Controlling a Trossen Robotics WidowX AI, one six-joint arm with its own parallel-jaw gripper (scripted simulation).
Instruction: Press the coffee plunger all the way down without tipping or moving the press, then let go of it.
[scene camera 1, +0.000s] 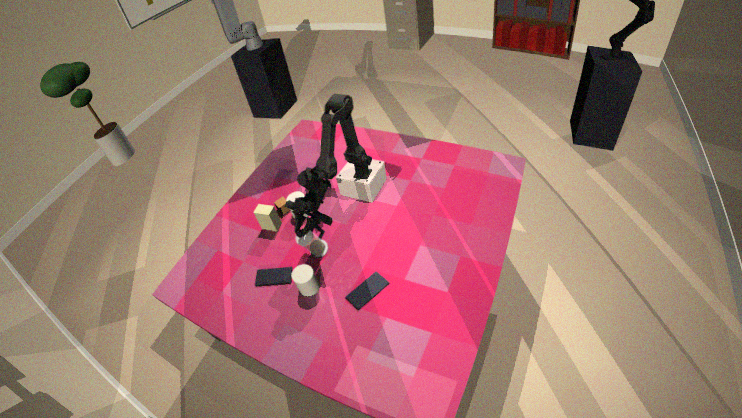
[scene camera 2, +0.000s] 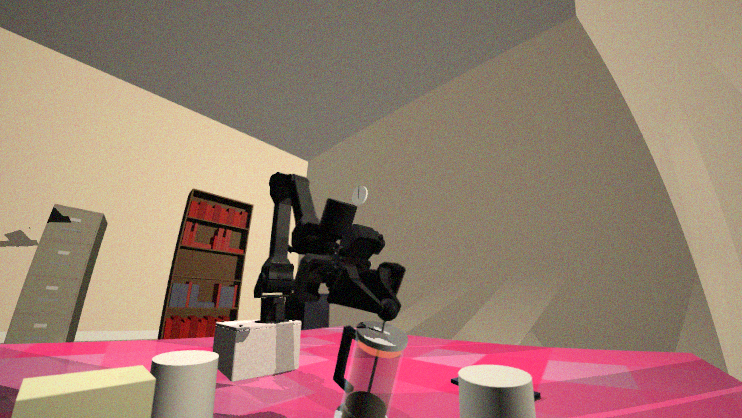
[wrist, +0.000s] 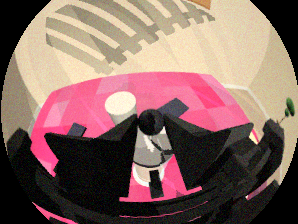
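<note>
The gripper (scene camera 2: 391, 310) appears in the scene, visible also at (scene camera 1: 298, 234) and (wrist: 150, 117). With the gripper there are a glass coffee press (wrist: 153, 151) and a white cylinder (wrist: 120, 105).
</note>
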